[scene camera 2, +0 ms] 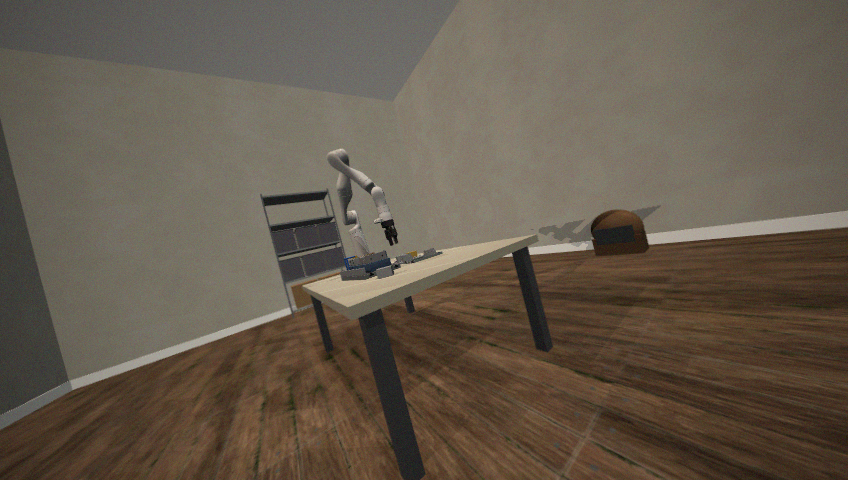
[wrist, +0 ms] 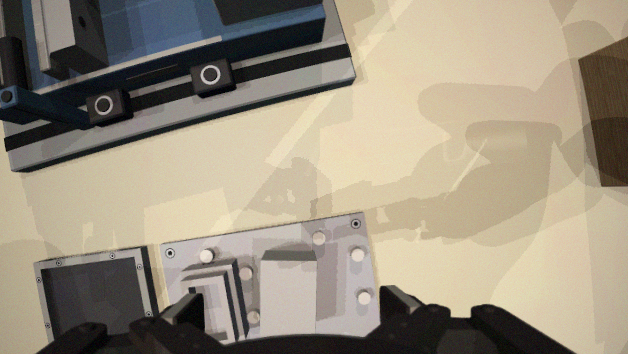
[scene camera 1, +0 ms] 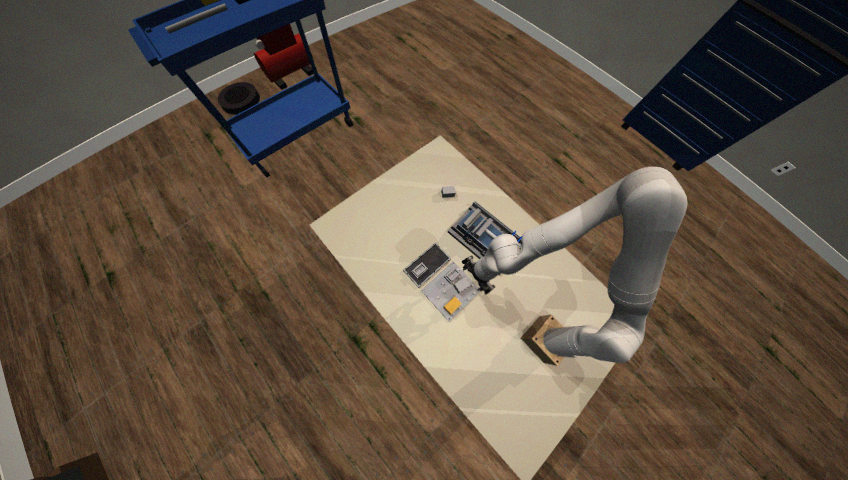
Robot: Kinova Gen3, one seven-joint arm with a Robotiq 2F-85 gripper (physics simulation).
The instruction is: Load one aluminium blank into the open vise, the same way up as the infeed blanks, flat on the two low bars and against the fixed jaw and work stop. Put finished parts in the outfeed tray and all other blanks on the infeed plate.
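Frame: origin at the arm's base, x ahead, y left, z up, level; millimetres.
Seen in the pictures: gripper, between the fingertips: (scene camera 2: 394,244) (wrist: 292,310) (scene camera 1: 472,278); arm's base, origin of its link: (scene camera 2: 363,255) (scene camera 1: 554,340).
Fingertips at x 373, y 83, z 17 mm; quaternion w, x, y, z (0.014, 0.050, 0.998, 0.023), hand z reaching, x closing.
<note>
Pixels of each thing's top centre, then the offset from my fingertips to it. "pt": a spot on its surface instead.
- infeed plate, centre of its top: (wrist: 280,341) (scene camera 1: 451,290) 21 mm ahead, 66 mm left, 106 mm down
- plain pale-grey blank, centre of its top: (wrist: 288,302) (scene camera 1: 463,284) 7 mm ahead, 21 mm left, 70 mm down
- stepped grey part with a pocket, centre of its top: (wrist: 207,313) (scene camera 1: 453,273) 65 mm ahead, 23 mm left, 71 mm down
- yellow block, centre of its top: (scene camera 1: 453,305) (scene camera 2: 410,252) 27 mm back, 109 mm left, 70 mm down
- pale framed part, centre of its top: (scene camera 1: 419,269) 169 mm ahead, 116 mm left, 73 mm down
- blue vise, centre of its top: (scene camera 1: 491,230) (scene camera 2: 365,255) 93 mm ahead, 214 mm right, 15 mm down
- small grey block, centre of its top: (scene camera 2: 384,267) (scene camera 1: 448,189) 377 mm ahead, 239 mm right, 78 mm down
- vise's handle, a spot on its surface: (wrist: 45,107) pt 147 mm ahead, 130 mm right, 40 mm down
My gripper (scene camera 1: 476,275) (scene camera 2: 392,242) (wrist: 292,310) is open and empty, above the infeed plate (wrist: 280,236). A plain pale-grey blank (scene camera 1: 462,286) (wrist: 288,295) lies on that plate, below and between the fingers in the wrist view. Left of it there lies a stepped grey part with a pocket (scene camera 1: 453,275) (wrist: 215,300), partly behind a finger. A yellow block (scene camera 1: 452,305) (scene camera 2: 412,253) lies on the plate too. The outfeed tray (scene camera 1: 434,259) (wrist: 85,258) holds a pale framed part (scene camera 1: 419,270). The blue vise (scene camera 1: 470,228) (wrist: 150,27) shows grey jaws; its low bars are not clear.
A small grey block (scene camera 1: 448,191) (scene camera 2: 385,271) stands on the table beyond the vise. White pegs (wrist: 207,256) stand up from the infeed plate. The vise's handle (wrist: 45,107) and dark clamps (wrist: 212,77) face the plate. The wooden arm base (scene camera 1: 542,339) (wrist: 607,115) stands to the right.
</note>
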